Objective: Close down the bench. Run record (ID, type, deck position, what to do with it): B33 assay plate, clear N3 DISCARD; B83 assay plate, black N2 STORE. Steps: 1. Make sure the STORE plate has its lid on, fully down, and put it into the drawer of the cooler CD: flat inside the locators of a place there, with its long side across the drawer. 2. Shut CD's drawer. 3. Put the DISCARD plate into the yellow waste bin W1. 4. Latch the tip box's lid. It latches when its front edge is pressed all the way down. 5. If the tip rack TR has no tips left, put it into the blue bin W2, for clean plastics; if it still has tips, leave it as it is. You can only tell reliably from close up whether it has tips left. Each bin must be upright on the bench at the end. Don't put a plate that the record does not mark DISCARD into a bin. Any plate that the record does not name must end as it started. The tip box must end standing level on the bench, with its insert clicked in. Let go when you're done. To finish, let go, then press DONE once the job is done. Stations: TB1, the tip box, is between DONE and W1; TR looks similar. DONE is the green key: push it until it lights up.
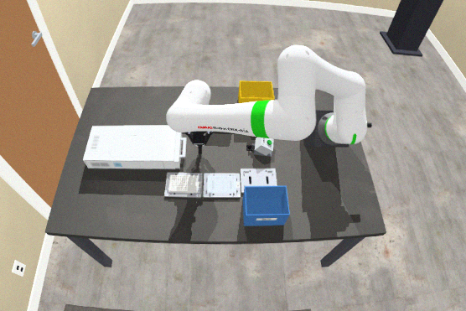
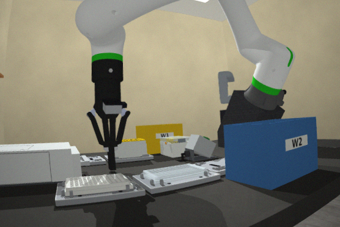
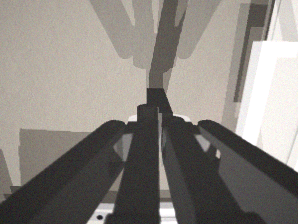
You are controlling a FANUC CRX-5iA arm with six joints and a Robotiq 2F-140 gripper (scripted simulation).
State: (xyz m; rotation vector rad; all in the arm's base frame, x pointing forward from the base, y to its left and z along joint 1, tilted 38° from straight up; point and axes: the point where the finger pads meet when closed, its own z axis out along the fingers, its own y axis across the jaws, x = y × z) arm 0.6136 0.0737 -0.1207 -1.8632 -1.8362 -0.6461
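Right now my hand is 100 mm past the nest N3, 190 mm to the right of it and 30 mm above it. Round my hand: white well plate: 70 mm ahead, 180 mm to the left, 20 mm below; translucent plate lid: 190 mm ahead, 10 mm below; black assay plate: 190 mm ahead, 20 mm below.
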